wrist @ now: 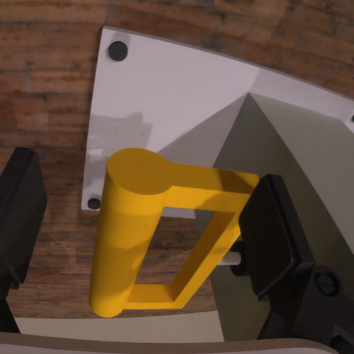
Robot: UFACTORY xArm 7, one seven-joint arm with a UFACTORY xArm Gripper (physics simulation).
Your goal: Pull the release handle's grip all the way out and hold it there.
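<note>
The yellow release handle has a thick round grip (122, 240) on its left side, joined by two arms to a back bar (205, 255) near the box. A short pale rod (230, 258) shows between the back bar and a dark collar on the grey-green box (310, 145). My gripper (149, 186) is wide open. The handle stands between its fingers without being clamped. The left finger is well apart from the grip; the right finger overlaps the handle's box-side end in the view, and I cannot tell if they touch.
The box stands on a white base plate (170, 80) with dark round bolts (118, 51) at its corners. The plate lies on a wooden surface (45, 90). A pale strip (120, 332) crosses the bottom of the view. The box's wall is close to the right finger.
</note>
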